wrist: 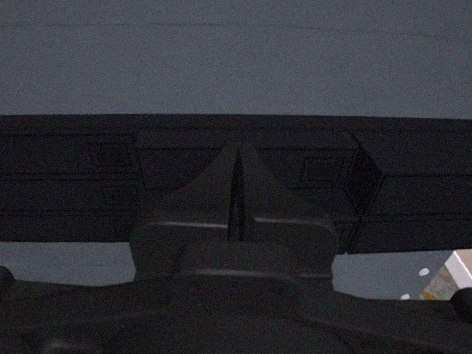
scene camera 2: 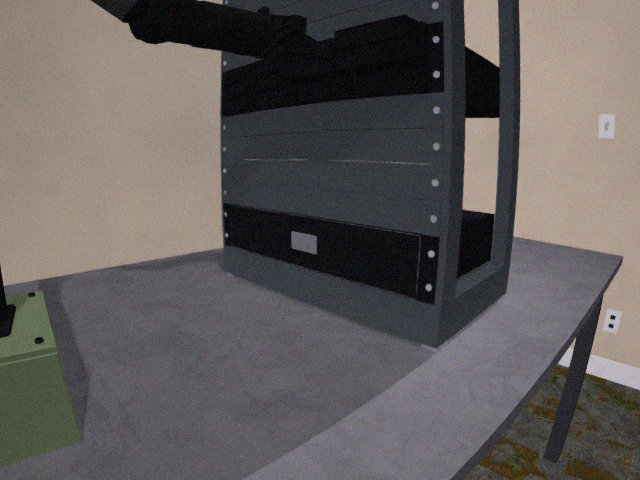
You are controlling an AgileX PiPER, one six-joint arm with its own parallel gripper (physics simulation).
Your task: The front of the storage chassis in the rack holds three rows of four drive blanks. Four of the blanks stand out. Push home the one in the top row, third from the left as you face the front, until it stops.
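Note:
The black storage chassis (scene camera 2: 361,72) (wrist: 60,122) sits in the rack. In the wrist view, the top-row third blank (wrist: 175,167) stands slightly proud of its left neighbour (wrist: 50,155). Its right neighbour, the top-row fourth blank (wrist: 425,195), stands out much further and shows its side wall. My gripper (scene camera 2: 312,42) (wrist: 238,160) is shut and empty. Its fingertips are at the upper edge of the third blank's front, near the middle of its width, and hide part of it. Touching or a small gap cannot be told. In scene camera 2 the blanks blend into one dark mass.
Grey panels (scene camera 2: 330,180) (wrist: 235,70) lie above and below the chassis. The rack's front post (scene camera 2: 453,206) stands at the right. A lower black unit (scene camera 2: 361,258) has a light label. The rack stands on a grey table (scene camera 2: 206,361). A green block (scene camera 2: 31,397) is at the left.

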